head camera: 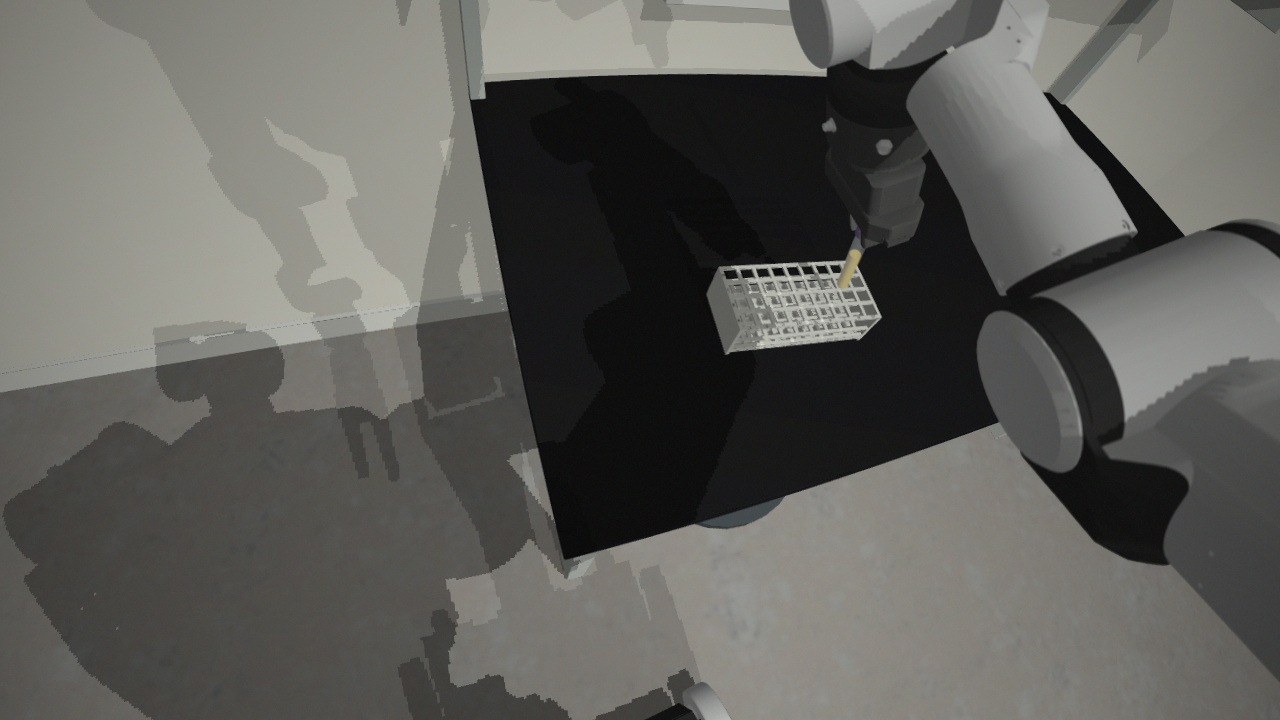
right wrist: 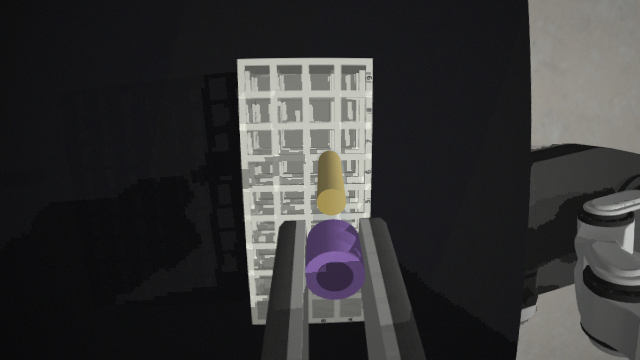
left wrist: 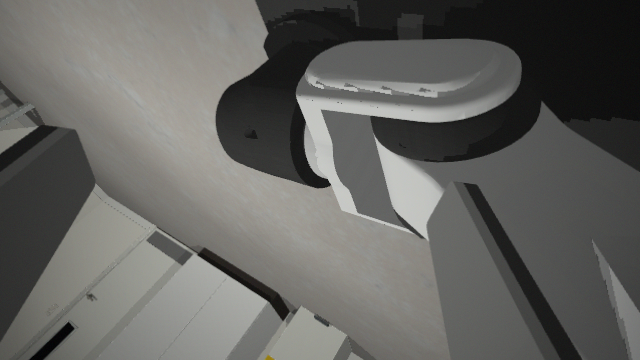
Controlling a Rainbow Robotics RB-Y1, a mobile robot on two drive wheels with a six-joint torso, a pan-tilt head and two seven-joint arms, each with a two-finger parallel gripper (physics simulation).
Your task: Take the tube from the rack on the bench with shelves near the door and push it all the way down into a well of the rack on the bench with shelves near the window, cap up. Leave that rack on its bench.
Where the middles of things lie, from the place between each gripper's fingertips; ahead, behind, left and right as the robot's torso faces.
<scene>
Now: left hand 93 cm short of the white rack (head camera: 748, 317), 30 cm to the left of it and 28 cm below it. From my left hand the other things lie so: tube with purple cap (head camera: 855, 253) 92 cm ahead, 39 cm above, 33 cm to the right.
My right gripper is now 2 cm to the right of the white rack and 14 cm above it. The rest, counted from my right hand: tube with purple cap 4 cm below.
</scene>
